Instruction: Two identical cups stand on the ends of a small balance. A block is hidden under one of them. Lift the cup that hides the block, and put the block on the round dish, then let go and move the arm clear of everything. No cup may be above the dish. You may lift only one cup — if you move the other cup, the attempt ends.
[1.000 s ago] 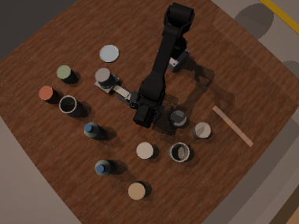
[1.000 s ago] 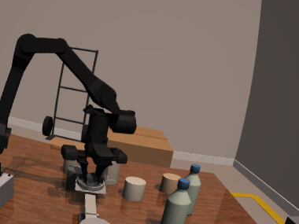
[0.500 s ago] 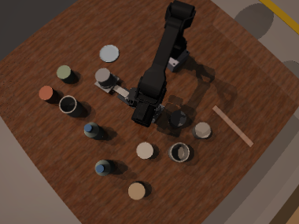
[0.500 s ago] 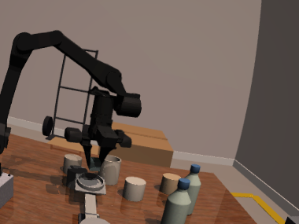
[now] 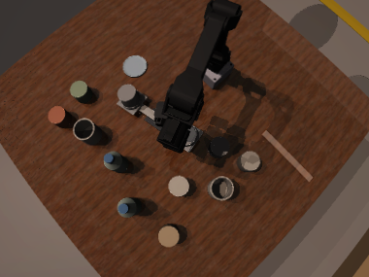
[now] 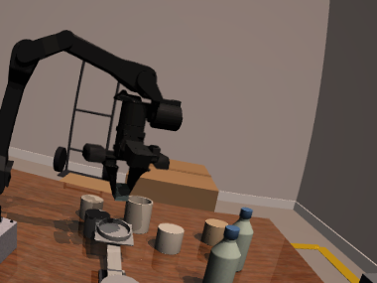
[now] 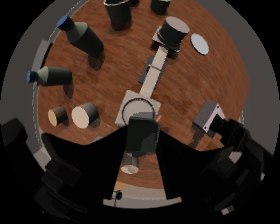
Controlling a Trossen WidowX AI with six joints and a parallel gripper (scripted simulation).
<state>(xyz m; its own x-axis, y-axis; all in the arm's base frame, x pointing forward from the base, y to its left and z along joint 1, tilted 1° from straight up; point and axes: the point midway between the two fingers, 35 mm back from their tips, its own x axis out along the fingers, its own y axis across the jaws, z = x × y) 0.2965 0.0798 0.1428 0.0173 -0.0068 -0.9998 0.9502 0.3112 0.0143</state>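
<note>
Now: gripper tip 110 mm past the round pale blue dish, 350 mm to the left of it and 170 mm above it. From my gripper tip the other things lie so: small balance 10 mm ahead, 110 mm to the right, 150 mm below; then pale green block 10 mm above.
</note>
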